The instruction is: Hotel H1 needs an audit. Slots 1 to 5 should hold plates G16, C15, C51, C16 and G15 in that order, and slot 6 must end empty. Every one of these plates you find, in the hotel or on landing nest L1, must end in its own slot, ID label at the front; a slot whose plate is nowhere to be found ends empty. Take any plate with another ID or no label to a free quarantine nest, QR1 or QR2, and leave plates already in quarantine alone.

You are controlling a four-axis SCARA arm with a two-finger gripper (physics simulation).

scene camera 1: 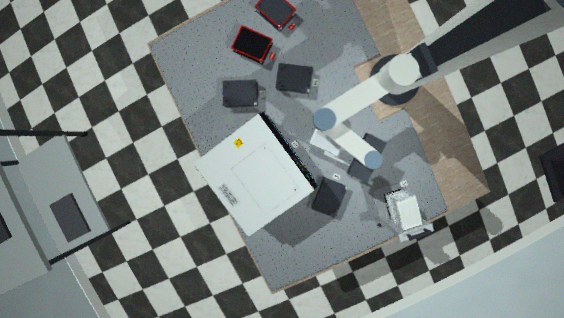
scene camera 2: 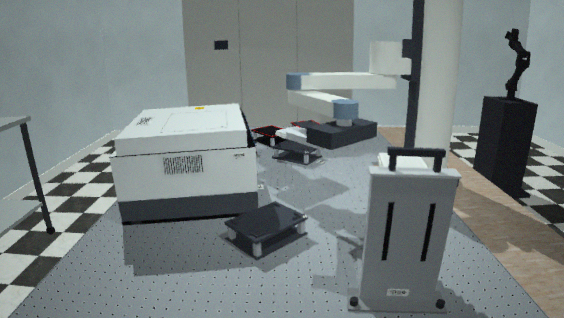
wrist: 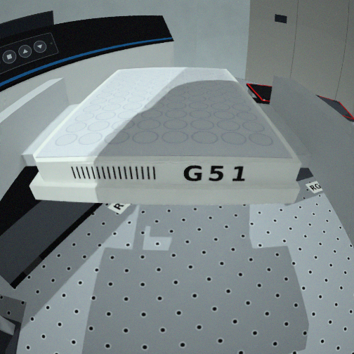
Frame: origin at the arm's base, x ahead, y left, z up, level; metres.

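Seen in the pictures: gripper, between the fingertips: [scene camera 1: 329, 141] [scene camera 2: 301, 131].
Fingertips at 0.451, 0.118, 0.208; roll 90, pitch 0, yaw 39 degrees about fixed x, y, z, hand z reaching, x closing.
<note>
Pixels of each thing's middle, then the offset from my fingertips to it, as dx, dy, dz.
- grey hotel, middle of its body: [scene camera 2: 396, 217] [scene camera 1: 400, 214] -0.157, +0.442, -0.046
- large white instrument, middle of its body: [scene camera 2: 190, 156] [scene camera 1: 257, 172] +0.344, -0.008, -0.074
- low dark nest, middle of its body: [scene camera 2: 266, 227] [scene camera 1: 329, 197] +0.097, +0.260, -0.168
My gripper [scene camera 1: 328, 145] [wrist: 166, 89] is shut on a white plate [scene camera 1: 322, 141] [scene camera 2: 290, 133] [wrist: 165, 177] with round wells. The plate is level above the table, and its front label reads G51 in the wrist view. The arm partly covers plate and gripper in scene camera 1. The grey hotel [scene camera 1: 422, 233] [scene camera 2: 406, 225] stands at the table's lower right edge in scene camera 1. A white plate [scene camera 1: 409, 212] lies at its top; lower slots and ID labels are not readable. Two red-rimmed nests [scene camera 1: 252, 44] [scene camera 1: 276, 11] show dark, bare tops.
A large white instrument [scene camera 1: 255, 175] [scene camera 2: 185, 170] stands beside a low dark nest [scene camera 1: 329, 196] [scene camera 2: 267, 221]. Two more dark nests [scene camera 1: 295, 77] [scene camera 1: 240, 93] stand between it and the red-rimmed nests. The arm's column [scene camera 2: 440, 80] rises on the opposite side. I cannot tell which nest is L1.
</note>
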